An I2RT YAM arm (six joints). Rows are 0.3 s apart.
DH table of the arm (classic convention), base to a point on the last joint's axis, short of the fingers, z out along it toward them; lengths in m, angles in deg. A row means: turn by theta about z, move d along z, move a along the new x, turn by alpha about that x. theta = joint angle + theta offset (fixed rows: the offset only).
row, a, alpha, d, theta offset
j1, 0.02, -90, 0.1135, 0
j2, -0.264, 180, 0, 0
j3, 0.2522, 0, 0, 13.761
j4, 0.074, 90, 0, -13.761
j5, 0, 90, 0, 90
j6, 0, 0, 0.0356, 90
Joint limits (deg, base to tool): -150..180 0..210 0..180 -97..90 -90..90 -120..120
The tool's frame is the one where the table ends.
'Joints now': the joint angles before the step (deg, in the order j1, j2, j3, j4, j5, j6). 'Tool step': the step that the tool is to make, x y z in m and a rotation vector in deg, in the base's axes. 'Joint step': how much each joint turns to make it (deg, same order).
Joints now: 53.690, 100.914, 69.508, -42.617, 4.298, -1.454
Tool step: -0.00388, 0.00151, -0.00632, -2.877, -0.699, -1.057
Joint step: 0.960, 0.941, -0.161, -0.957, 2.695, 1.375
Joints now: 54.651, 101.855, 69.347, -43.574, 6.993, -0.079
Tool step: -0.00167, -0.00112, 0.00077, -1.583, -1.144, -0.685
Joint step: 0.334, -0.177, 0.004, -0.893, 2.035, 0.563
